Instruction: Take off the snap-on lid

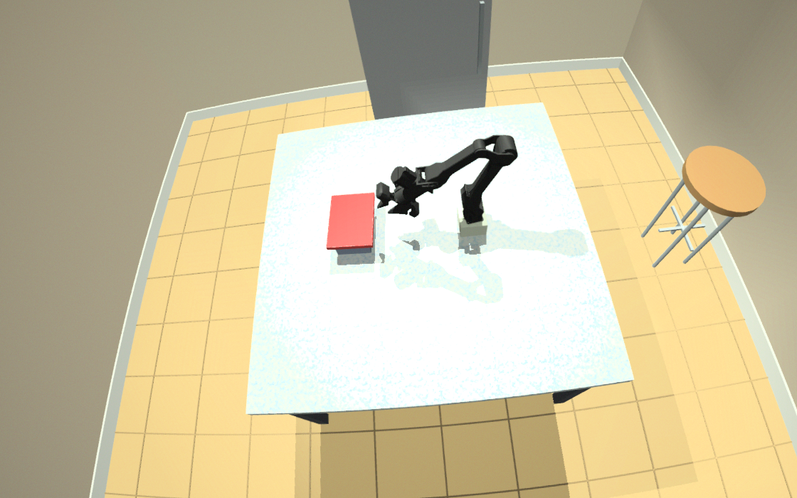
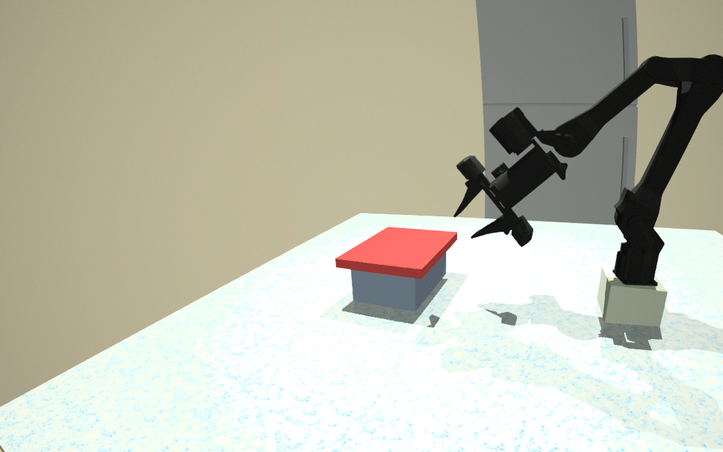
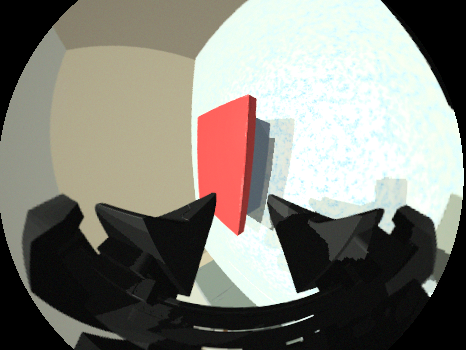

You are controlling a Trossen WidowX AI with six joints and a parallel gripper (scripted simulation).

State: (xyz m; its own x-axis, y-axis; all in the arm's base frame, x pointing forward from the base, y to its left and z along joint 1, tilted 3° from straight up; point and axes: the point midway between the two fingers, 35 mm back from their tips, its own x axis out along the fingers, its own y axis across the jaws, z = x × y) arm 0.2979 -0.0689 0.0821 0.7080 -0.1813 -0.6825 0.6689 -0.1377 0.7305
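My gripper tip is 12 cm short of the red lid, 3 cm to the left of it and 5 cm above it. The rest, counted from my gripper tip: storage box 12 cm ahead, 3 cm to the right, 9 cm below.
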